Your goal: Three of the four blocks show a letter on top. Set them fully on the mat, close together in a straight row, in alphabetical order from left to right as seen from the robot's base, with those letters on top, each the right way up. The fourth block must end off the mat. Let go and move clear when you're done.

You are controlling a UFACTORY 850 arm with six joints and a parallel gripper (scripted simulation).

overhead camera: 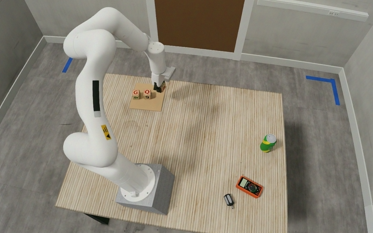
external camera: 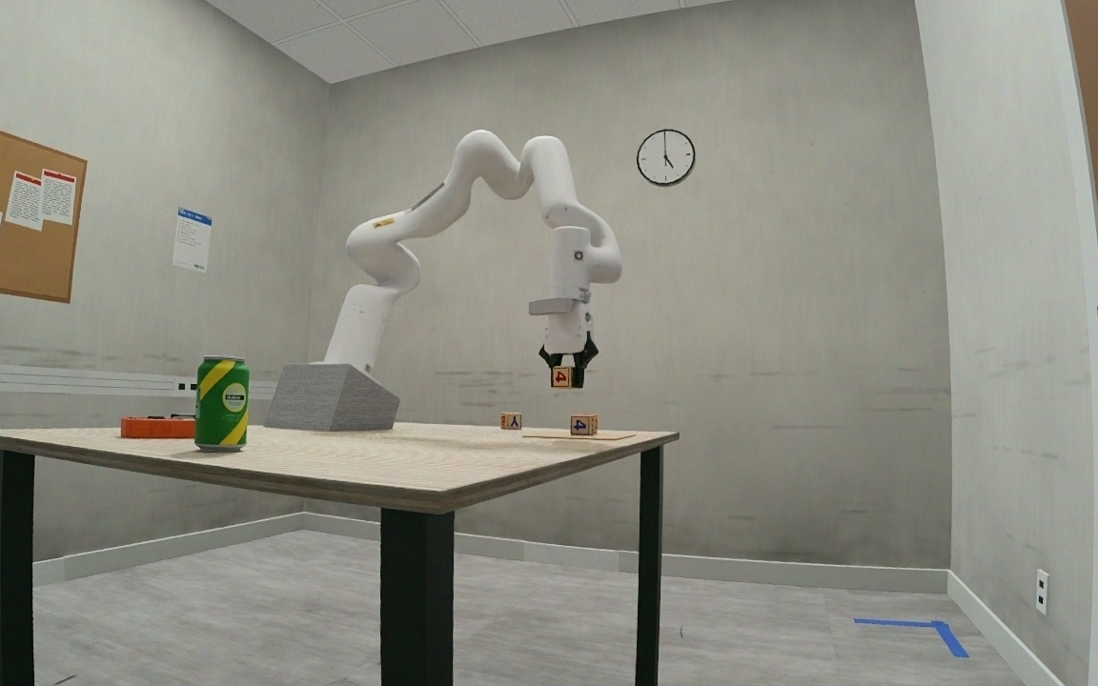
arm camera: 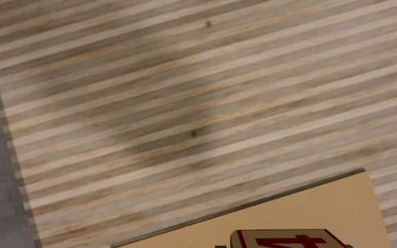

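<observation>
Now: the Q block 10 cm below my hand, 9 cm to the left of it and 2 cm ahead of it. The rest, counted from my hand: G block: 16 cm to the left, 10 cm below, 2 cm ahead; then tan mat: 12 cm below, 9 cm to the left, 2 cm ahead; then X block: right at my hand.
</observation>
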